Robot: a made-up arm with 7 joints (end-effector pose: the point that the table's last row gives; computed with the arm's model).
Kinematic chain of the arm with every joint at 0, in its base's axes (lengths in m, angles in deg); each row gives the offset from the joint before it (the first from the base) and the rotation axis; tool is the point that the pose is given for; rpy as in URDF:
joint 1: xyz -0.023 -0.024 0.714 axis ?
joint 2: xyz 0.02 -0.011 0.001 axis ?
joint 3: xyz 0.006 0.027 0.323 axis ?
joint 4: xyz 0.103 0.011 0 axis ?
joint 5: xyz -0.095 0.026 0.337 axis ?
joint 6: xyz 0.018 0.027 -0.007 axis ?
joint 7: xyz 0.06 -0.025 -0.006 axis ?
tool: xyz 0.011 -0.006 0 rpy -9.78 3.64 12
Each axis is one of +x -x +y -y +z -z.
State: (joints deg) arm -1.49 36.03 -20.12 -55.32 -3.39 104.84 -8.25
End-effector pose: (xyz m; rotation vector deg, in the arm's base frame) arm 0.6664 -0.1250 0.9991 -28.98 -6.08 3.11
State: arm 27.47 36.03 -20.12 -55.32 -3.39 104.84 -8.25
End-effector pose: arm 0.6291 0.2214 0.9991 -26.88 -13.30 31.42
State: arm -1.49 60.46 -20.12 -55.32 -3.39 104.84 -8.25
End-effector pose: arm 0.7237 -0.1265 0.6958 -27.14 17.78 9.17
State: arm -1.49 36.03 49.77 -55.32 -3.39 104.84 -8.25
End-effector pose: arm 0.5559 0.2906 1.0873 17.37 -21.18 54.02
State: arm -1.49 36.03 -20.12 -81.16 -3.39 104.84 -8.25
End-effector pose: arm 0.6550 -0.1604 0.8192 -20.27 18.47 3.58
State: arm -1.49 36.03 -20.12 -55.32 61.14 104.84 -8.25
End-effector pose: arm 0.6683 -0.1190 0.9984 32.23 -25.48 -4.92
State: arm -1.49 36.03 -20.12 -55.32 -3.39 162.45 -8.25
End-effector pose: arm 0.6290 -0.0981 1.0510 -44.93 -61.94 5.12
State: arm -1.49 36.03 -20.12 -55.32 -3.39 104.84 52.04
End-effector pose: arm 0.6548 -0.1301 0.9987 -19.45 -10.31 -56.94
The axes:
joint 1: +z
joint 2: +y
joint 3: +z
joint 4: -y
joint 5: +z
joint 6: -y
joint 7: -z

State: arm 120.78 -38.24 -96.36 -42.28 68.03 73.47 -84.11
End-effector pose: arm 0.4092 -0.1801 1.2778 61.93 -111.72 93.26
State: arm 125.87 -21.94 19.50 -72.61 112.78 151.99 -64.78
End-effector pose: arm -0.2704 0.0541 1.3480 152.40 6.37 80.05
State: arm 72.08 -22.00 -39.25 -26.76 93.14 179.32 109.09
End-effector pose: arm 0.0363 -0.1407 1.3841 -162.59 -69.26 7.25
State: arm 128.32 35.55 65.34 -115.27 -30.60 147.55 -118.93
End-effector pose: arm -0.5855 -0.0897 0.8466 -29.16 18.41 -20.66
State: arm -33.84 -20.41 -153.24 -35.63 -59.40 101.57 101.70
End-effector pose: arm -0.4306 0.1106 1.2885 56.77 -14.18 56.45
